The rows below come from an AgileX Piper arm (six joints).
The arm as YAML. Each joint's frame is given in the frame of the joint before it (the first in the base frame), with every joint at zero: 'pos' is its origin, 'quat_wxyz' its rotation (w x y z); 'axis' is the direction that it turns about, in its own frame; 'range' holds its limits. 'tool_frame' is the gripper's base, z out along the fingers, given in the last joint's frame.
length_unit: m
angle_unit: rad
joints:
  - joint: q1
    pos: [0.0, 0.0, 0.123]
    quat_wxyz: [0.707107, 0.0, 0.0, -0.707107]
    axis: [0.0, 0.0, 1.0]
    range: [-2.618, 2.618]
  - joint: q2
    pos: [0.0, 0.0, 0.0]
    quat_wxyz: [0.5, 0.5, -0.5, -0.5]
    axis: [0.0, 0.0, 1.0]
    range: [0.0, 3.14]
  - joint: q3
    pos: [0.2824, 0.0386, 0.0]
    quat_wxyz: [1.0, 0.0, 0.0, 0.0]
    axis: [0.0, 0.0, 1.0]
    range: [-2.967, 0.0]
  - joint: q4
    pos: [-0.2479, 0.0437, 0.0]
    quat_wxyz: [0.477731, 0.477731, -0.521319, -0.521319]
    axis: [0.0, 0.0, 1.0]
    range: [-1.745, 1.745]
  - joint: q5
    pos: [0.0, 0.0, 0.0]
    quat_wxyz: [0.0, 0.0, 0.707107, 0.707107]
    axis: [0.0, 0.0, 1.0]
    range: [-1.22, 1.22]
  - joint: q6
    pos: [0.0, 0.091, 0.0]
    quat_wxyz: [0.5, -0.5, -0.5, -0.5]
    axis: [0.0, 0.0, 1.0]
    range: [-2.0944, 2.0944]
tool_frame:
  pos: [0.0, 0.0, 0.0]
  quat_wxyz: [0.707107, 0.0, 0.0, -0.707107]
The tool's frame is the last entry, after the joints.
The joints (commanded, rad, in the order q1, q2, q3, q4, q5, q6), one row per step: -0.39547 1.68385 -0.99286 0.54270 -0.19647 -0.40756; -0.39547 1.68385 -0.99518 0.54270 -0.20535 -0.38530; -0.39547 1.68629 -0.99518 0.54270 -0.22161 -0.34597; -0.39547 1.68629 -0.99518 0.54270 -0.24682 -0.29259; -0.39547 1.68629 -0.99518 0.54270 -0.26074 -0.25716; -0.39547 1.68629 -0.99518 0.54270 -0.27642 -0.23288; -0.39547 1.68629 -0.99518 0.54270 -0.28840 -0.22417; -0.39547 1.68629 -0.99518 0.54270 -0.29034 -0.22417; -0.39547 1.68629 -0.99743 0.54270 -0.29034 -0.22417; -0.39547 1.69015 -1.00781 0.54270 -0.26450 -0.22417; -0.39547 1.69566 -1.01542 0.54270 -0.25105 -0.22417; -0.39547 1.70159 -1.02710 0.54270 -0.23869 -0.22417; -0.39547 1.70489 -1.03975 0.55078 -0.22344 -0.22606; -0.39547 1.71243 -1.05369 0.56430 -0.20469 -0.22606; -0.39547 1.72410 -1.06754 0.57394 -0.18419 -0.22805
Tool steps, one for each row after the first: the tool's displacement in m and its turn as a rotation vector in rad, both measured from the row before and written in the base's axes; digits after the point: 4 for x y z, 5 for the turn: 0.0004 -0.0006 0.0013 0.01147 -0.01803 -0.01301; 0.0004 -0.0010 0.0003 0.02248 -0.02649 -0.02283; 0.0002 -0.0013 0.0019 0.02740 -0.04176 -0.03147; 0.0001 -0.0007 0.0010 0.01991 -0.02621 -0.01912; 0.0001 -0.0008 0.0012 0.00998 -0.02232 -0.01542; 0.0000 -0.0006 0.0009 -0.00023 -0.01238 -0.00813; 0.0000 -0.0001 0.0001 -0.00117 -0.00131 -0.00082; 0.0003 -0.0001 0.0007 -0.00087 -0.00208 0.00000; 0.0018 0.0005 -0.0003 0.01295 0.01151 0.01103; 0.0017 0.0000 -0.0008 0.00722 0.00719 0.00576; 0.0023 -0.0003 0.0004 0.00514 0.00309 0.00530; 0.0020 -0.0002 0.0014 0.01015 -0.00001 0.00288; 0.0026 -0.0004 -0.0001 0.01911 0.00233 0.00098; 0.0030 -0.0004 -0.0018 0.01721 0.00939 0.00487
